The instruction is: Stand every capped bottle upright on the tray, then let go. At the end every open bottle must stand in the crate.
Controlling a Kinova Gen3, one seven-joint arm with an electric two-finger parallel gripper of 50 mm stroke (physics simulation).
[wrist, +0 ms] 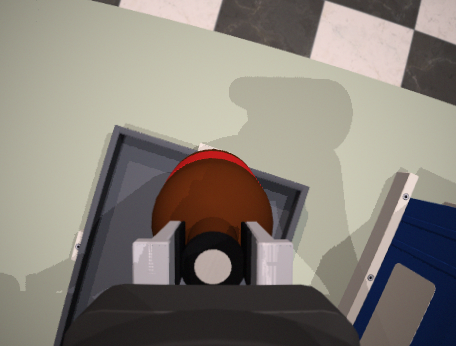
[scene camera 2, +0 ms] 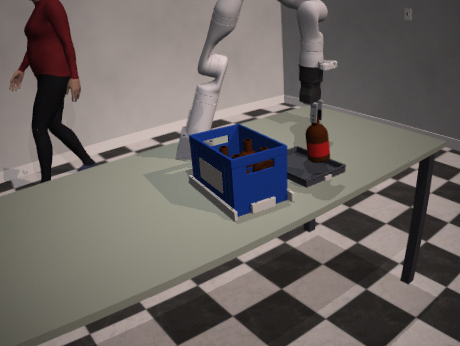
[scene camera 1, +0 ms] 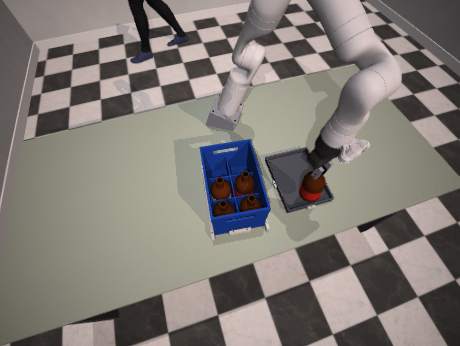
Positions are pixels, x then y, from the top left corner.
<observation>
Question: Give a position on a dark grey tray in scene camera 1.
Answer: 287, 169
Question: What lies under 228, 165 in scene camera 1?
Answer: A blue crate.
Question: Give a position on a dark grey tray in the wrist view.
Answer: At 136, 166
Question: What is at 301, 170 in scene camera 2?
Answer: A dark grey tray.
</observation>
